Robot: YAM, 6 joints.
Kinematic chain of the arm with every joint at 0, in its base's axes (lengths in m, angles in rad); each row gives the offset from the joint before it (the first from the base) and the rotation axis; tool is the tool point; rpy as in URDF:
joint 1: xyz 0 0 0.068 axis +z
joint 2: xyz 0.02 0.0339 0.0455 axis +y
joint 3: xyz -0.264 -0.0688 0 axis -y
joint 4: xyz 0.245 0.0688 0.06 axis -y
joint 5: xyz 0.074 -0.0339 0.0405 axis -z
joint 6: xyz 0.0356 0 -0.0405 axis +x
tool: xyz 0 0 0 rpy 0 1.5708 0
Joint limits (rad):
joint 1: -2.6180..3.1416
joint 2: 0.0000..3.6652
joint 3: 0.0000..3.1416
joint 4: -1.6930..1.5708
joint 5: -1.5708..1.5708
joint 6: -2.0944..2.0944
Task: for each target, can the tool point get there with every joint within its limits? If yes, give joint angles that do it. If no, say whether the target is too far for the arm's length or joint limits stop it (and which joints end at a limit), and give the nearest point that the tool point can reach.
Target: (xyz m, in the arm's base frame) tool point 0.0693 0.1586 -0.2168
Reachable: yes | joints 0.9991 3.3841 1.5338 -1.1374 -0.8817 -0.3519
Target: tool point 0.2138 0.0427 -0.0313
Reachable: yes | joints 0.1959 2.5734 1.0641 -1.1988 -0.0079 -1.3572
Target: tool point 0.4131 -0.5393 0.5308
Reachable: no: too far | nearest point 0.3337 -0.4357 0.4482 | short by 0.154 m
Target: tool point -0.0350 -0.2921 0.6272
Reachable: yes | joints -1.7047 1.7763 2.6318 -0.5686 -0.1200 -0.1848
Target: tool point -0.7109 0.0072 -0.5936
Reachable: no: too far | nearest point -0.4753 0.0048 -0.3005 | short by 0.376 m
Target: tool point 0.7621 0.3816 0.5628
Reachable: no: too far | nearest point 0.5103 0.2555 0.4108 | short by 0.320 m
